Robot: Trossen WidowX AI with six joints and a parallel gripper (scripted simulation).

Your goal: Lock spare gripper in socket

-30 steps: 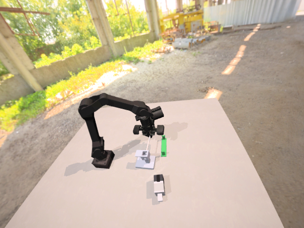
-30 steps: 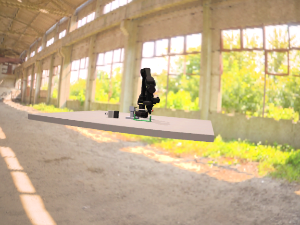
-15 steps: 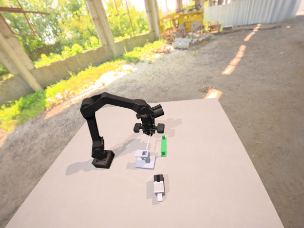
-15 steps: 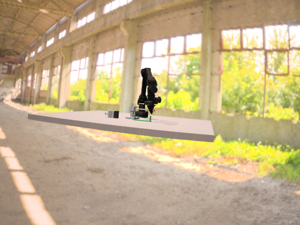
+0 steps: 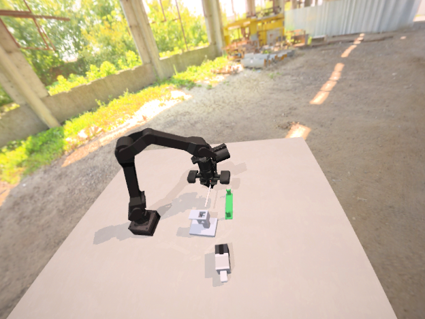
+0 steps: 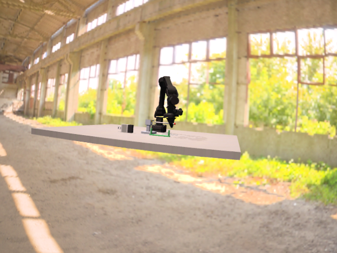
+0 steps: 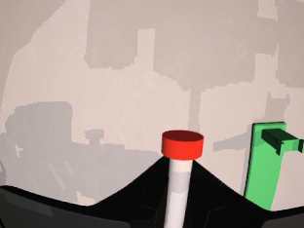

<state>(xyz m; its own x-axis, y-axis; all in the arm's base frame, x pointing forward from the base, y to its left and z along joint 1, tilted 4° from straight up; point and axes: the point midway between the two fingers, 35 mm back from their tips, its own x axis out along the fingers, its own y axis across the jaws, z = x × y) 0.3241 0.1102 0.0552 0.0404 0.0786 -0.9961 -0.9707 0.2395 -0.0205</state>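
Now: gripper tip 7 cm to the left of the green cradle, 7 cm short of it and 3 cm above it. Also, from my gripper tip: grey mount: 16 cm to the right, 5 cm behind, 1 cm below; spare gripper: 33 cm to the right, 3 cm below, 1 cm ahead.
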